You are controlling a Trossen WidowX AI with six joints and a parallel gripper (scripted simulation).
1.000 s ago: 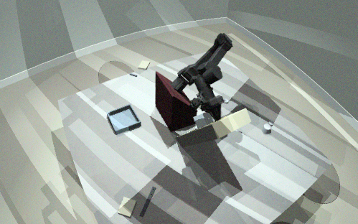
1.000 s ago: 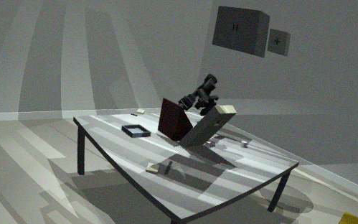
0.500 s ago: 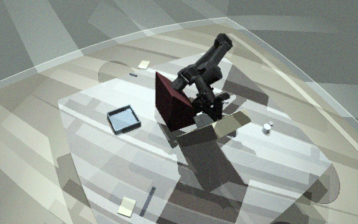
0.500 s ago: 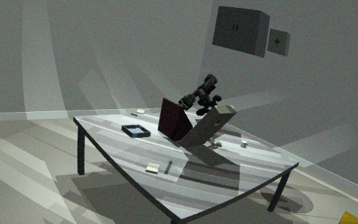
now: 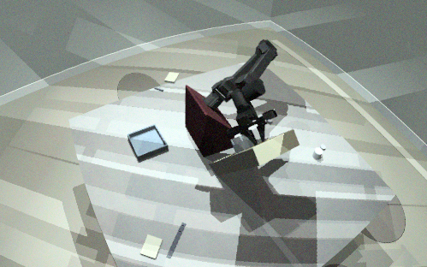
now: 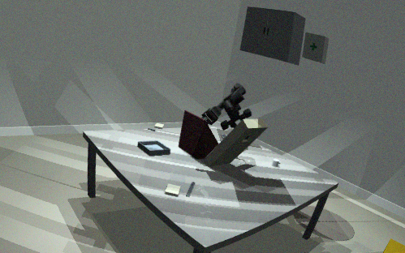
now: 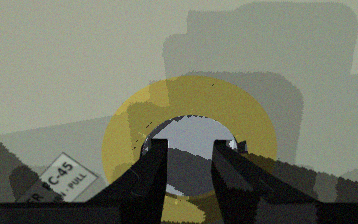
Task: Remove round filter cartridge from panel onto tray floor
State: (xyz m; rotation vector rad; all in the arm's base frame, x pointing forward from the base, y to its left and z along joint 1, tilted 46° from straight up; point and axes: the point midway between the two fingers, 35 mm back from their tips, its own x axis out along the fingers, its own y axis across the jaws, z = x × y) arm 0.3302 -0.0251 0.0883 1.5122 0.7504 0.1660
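Now: gripper tip 37 cm past the shallow blue-grey tray, 34 cm to the left of it and 24 cm above it. From my gripper tip the other things lie so: round filter cartridge 1 cm below, 1 cm ahead.
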